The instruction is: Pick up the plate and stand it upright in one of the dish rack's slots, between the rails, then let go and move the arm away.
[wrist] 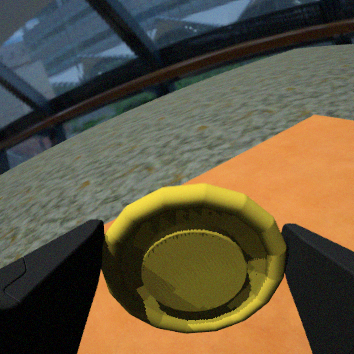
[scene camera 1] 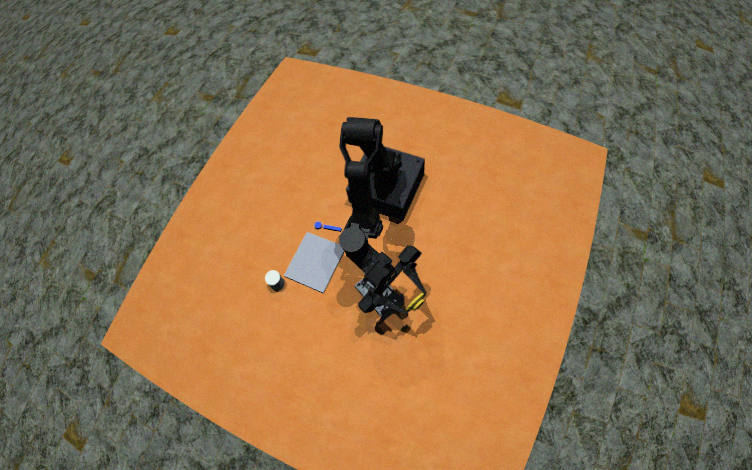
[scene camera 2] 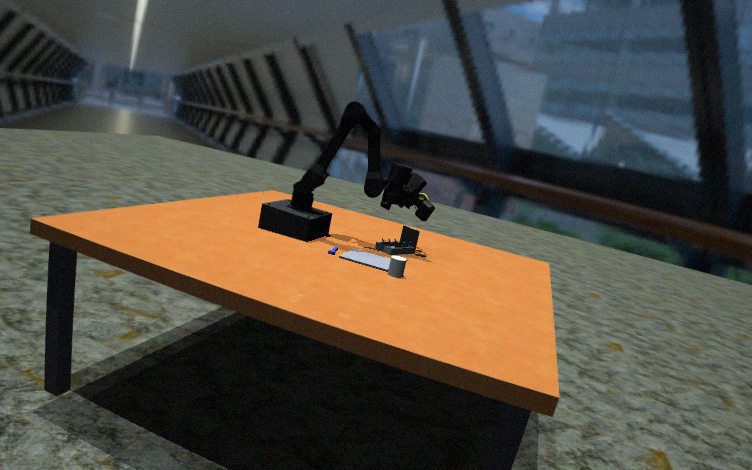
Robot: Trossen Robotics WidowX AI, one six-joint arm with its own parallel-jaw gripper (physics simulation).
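The yellow round plate point(scene camera 1: 416, 300) point(scene camera 2: 424, 196) point(wrist: 195, 270) is held at its rim, well above the table. My gripper point(scene camera 1: 415, 303) point(scene camera 2: 422, 202) point(wrist: 194, 235) is shut on the plate, with one black finger at each side of it. In the wrist view the plate's hollow face is turned to the camera and looks tilted. The grey dish rack point(scene camera 1: 363, 287) point(scene camera 2: 410, 238) stands on the table below the gripper, with a tall dark panel at one end in scene camera 2's view. In scene camera 1's view the arm hides much of the rack and its slots.
A flat light grey board point(scene camera 1: 313, 263) point(scene camera 2: 363, 258) lies beside the rack. A grey cylinder with a white top point(scene camera 1: 272, 278) point(scene camera 2: 397, 267) stands near the board's corner. A small blue utensil point(scene camera 1: 332, 227) point(scene camera 2: 332, 250) lies near the board's other end. The table point(scene camera 1: 471, 221) point(scene camera 2: 249, 266) is orange.
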